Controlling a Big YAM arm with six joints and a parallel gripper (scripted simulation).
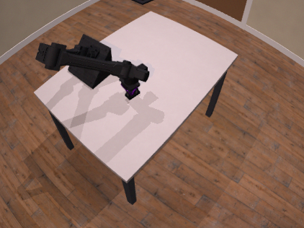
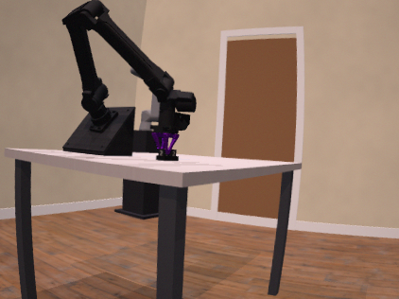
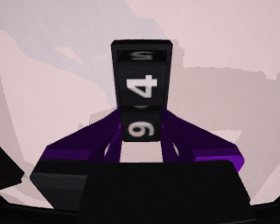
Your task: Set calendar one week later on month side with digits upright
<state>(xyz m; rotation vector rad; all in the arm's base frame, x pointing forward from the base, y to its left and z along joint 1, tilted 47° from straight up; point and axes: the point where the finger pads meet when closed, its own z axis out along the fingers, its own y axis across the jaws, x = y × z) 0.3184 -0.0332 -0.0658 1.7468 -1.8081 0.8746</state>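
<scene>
The black tray is 2 cm to the left of my hand and 2 cm below it. Round my hand: black date cube (1 cm below).
</scene>
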